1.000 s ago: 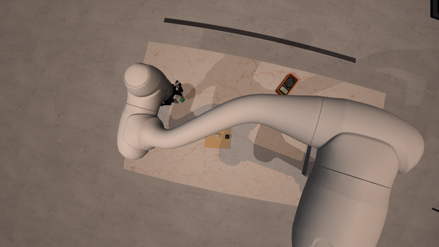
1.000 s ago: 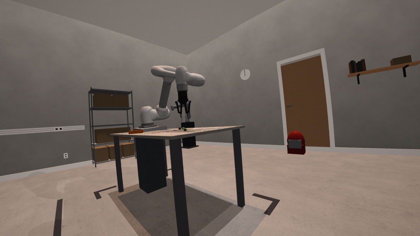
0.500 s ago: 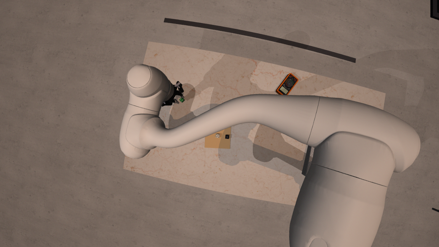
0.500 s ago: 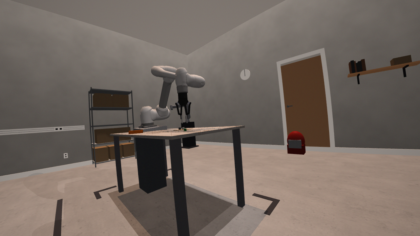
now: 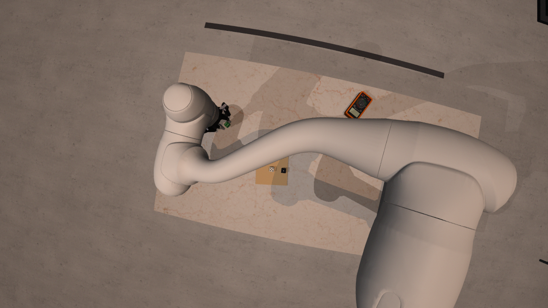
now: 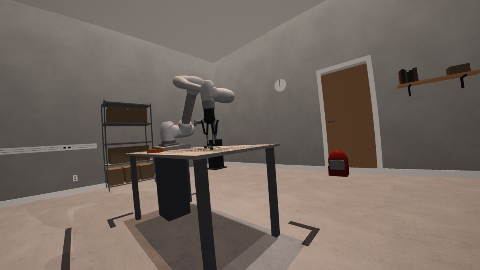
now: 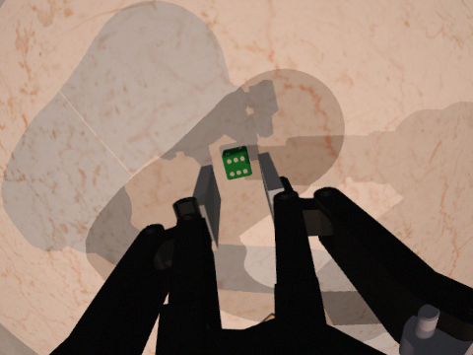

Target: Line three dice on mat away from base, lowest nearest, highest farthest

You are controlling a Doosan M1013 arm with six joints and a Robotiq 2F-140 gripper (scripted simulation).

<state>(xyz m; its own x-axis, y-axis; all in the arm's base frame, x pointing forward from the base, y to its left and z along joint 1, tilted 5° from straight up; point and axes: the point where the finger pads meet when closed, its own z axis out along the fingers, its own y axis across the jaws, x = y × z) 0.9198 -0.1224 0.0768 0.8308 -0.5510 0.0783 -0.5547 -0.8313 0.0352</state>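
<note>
Right now my hand is 70 mm above the green die. The rest, counted from my hand: black die: 280 mm behind, 160 mm to the left, 60 mm below; then white die: 230 mm behind, 160 mm to the left, 60 mm below; then mat: 230 mm behind, 160 mm to the left, 70 mm below.
</note>
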